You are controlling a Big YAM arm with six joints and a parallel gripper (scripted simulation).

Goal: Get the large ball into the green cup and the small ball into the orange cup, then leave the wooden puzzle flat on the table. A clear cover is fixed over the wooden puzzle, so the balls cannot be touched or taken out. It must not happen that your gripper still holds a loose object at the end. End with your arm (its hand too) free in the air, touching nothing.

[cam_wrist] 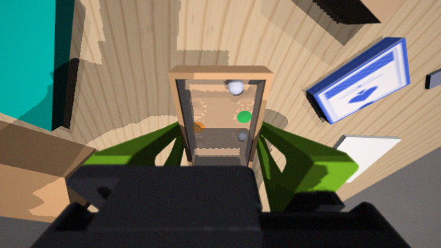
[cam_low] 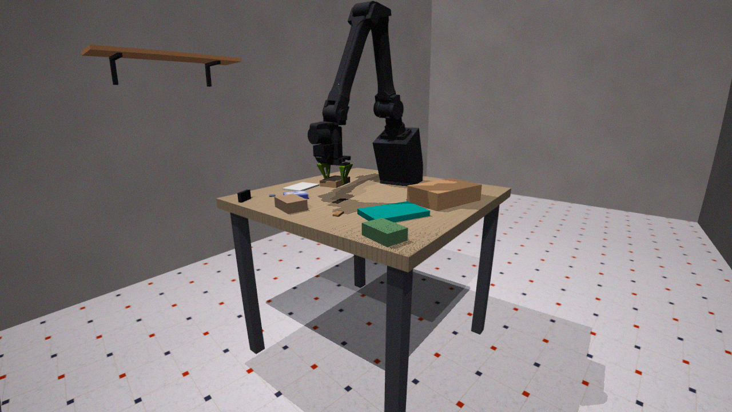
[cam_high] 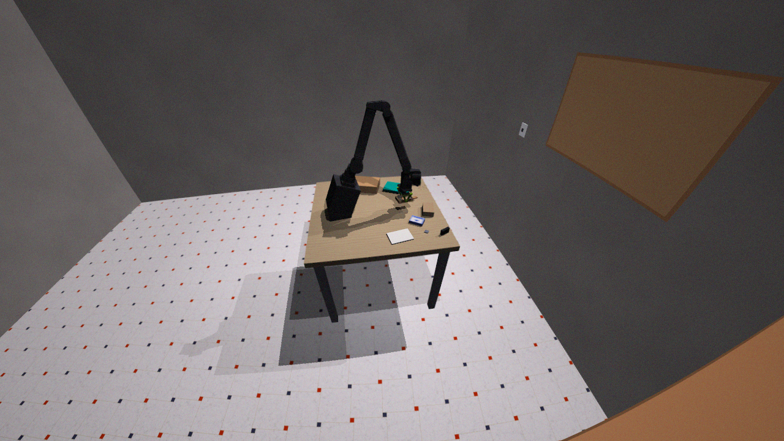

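My gripper is now 1 cm above the wooden puzzle. Also, from my hand: teal slab (26 cm to the left, 7 cm below, 3 cm ahead); then blue-and-white box (17 cm to the right, 7 cm below, 4 cm ahead); then small brown block (15 cm ahead, 8 cm to the right, 6 cm below).
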